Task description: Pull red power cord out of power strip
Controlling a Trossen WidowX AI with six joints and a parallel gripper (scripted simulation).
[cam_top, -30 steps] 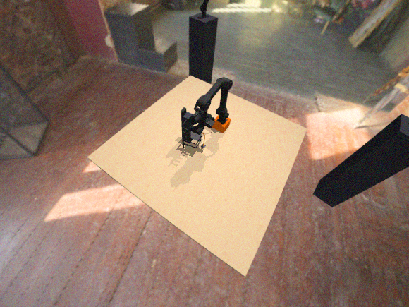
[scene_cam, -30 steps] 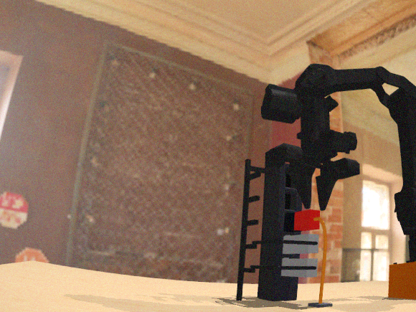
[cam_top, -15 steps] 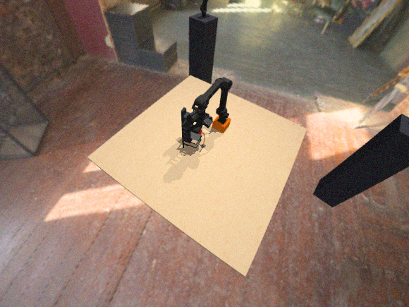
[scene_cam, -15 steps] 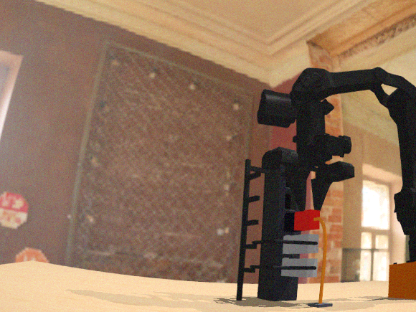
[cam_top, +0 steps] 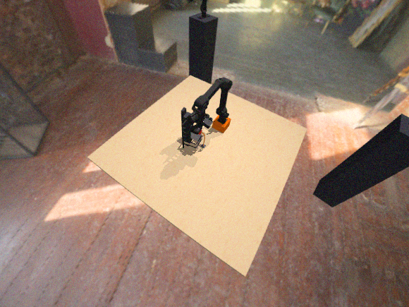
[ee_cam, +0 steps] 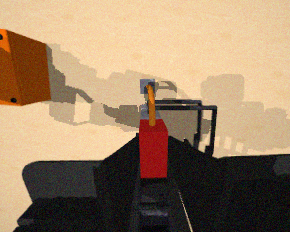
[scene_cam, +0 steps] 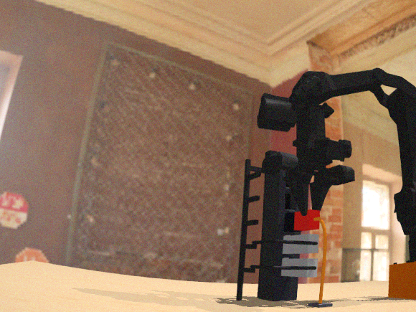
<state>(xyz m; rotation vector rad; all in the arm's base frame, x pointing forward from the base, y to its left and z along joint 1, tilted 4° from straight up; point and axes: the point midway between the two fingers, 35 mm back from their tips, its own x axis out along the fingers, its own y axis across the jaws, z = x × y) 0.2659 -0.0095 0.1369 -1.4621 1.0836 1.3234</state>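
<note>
Right now my gripper tip is 1 cm short of the red plug and 3 cm to the left of it. Round my gripper tip: thin black rack (11 cm ahead, 6 cm to the right, 3 cm below).
</note>
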